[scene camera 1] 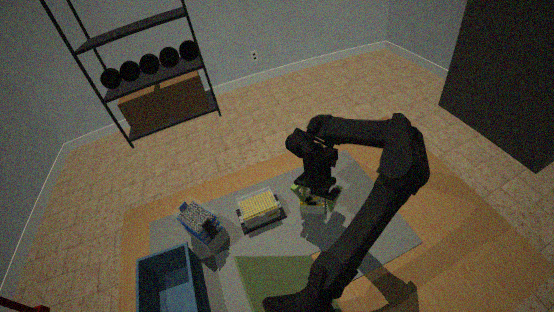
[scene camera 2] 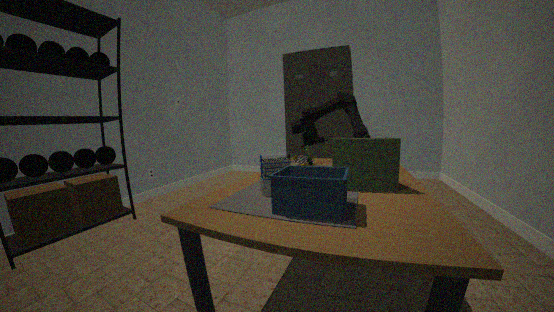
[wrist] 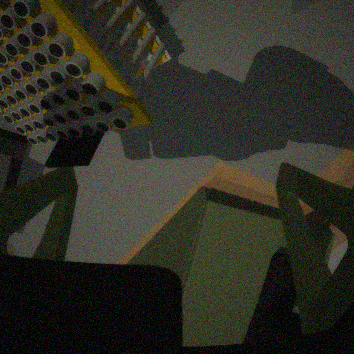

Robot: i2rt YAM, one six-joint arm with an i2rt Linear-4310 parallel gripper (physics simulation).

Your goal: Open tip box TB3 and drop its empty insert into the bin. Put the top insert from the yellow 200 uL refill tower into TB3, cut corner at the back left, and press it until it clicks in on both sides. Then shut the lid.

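My gripper (scene camera 1: 316,196) (wrist: 176,174) is open, its green fingers wide apart, above the yellow-topped refill tower (scene camera 1: 313,211). In the wrist view the tower's yellow insert (wrist: 37,65), full of grey tips, is at the upper left, beyond the left finger and not between the fingers. The tip box (scene camera 1: 259,209) with a yellow insert and dark base stands in the middle of the mat in scene camera 1. Its label and lid state are too unclear to tell. The blue bin (scene camera 1: 199,285) (scene camera 2: 310,197) stands at the mat's near-left part; its far interior is dark.
A blue rack with tips (scene camera 1: 196,220) (scene camera 2: 274,165) stands between the bin and the tip box. A green block or panel (scene camera 1: 277,275) (scene camera 2: 367,165) (wrist: 225,265) stands near the arm's base. The grey mat (scene camera 1: 400,240) (scene camera 2: 240,202) lies under them. A shelf rack (scene camera 2: 119,90) stands by the wall.
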